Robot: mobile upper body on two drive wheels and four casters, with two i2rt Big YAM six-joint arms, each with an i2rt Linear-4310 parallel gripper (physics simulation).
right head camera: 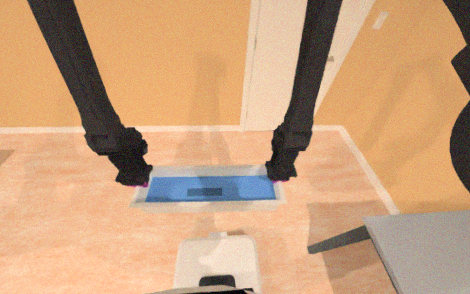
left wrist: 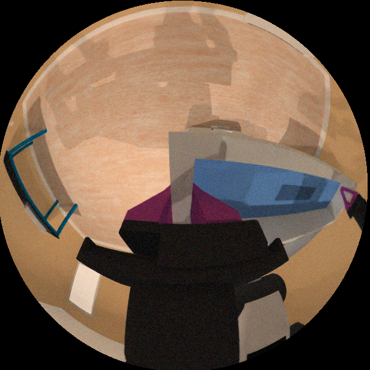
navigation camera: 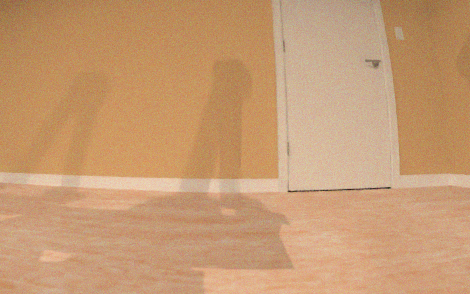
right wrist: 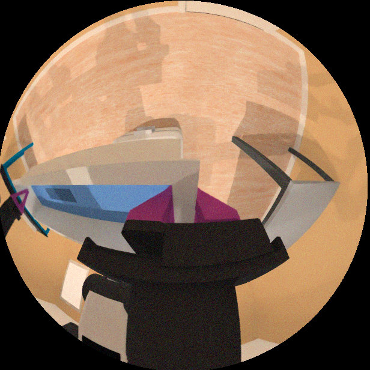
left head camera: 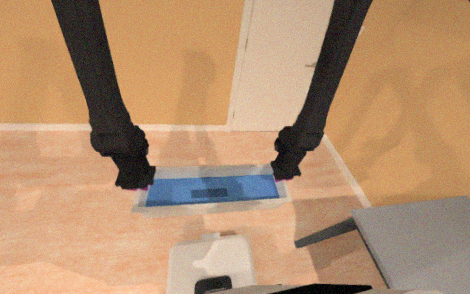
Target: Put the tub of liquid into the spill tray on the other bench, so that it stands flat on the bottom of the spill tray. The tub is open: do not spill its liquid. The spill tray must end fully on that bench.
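The open tub [left head camera: 215,207] [right head camera: 210,206] [left wrist: 210,145] [right wrist: 125,165] is long and pale grey, with blue liquid [left head camera: 250,187] [right head camera: 245,187] [left wrist: 240,175] [right wrist: 120,197] inside its walls. It hangs above the floor and looks roughly level. My left gripper [left head camera: 147,185] [right head camera: 145,183] [left wrist: 182,186] is shut on its left end wall. My right gripper [left head camera: 281,178] [right head camera: 275,180] [right wrist: 182,186] is shut on its right end wall. At the left wrist view's left edge is a bench [left wrist: 15,184] with teal legs. A pale shape lies along it, too small to identify. I cannot make out the spill tray.
A grey bench [left head camera: 425,240] [right head camera: 430,250] [right wrist: 310,205] with dark legs stands at the right. The white robot base [left head camera: 240,260] [right head camera: 245,260] is below the tub. A white door [left head camera: 280,60] [right head camera: 275,60] [navigation camera: 340,100] and orange walls stand ahead.
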